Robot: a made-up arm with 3 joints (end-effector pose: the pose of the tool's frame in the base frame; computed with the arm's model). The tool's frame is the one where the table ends.
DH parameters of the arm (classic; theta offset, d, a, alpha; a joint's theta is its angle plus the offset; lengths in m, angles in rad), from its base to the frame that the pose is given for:
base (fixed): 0 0.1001 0 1.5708
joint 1: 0 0.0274 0.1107 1.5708
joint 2: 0 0.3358 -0.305 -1.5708
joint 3: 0 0.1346 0.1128 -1.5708
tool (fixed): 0 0.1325 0 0
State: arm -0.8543 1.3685 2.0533
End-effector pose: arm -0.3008 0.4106 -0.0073 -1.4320 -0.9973 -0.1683
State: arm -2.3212 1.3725 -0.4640
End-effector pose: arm -0.1619 0.0881 0.3191 -1.4683 2.2033 -1.0983
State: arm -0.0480 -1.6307 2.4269
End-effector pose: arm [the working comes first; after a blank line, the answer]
Working (the frame after each row of the table, in the pose's form):
after base (fixed): 0.0000 0.0000 0.1001 1.5708 0.0000 0.0000
after joint 1: 0.1106 -0.0274 0.0948 -3.1407 0.0000 0.0754
after joint 2: 0.1127 -0.3319 -0.2415 1.2167 1.2882 1.2313
after joint 3: 0.2555 -0.4088 -0.1744 1.8679 -1.7280 0.6468

0.2559 -0.4955 -0.2746 1.8679 -1.7280 0.6468
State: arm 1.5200 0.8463 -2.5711
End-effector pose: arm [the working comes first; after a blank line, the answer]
Working (the frame after each row of the table, in the pose's form):
after base (fixed): 0.0000 0.0000 0.1001 1.5708 0.0000 0.0000
after joint 1: 0.0056 -0.0274 0.2107 -2.2771 0.0000 -2.1643
after joint 2: 0.3307 0.2010 -0.0083 1.8010 -1.7666 0.6307
after joint 3: 0.3832 0.1829 -0.1749 0.7867 0.9853 0.4043

0.4970 0.1293 -0.1332 0.7867 0.9853 0.4043
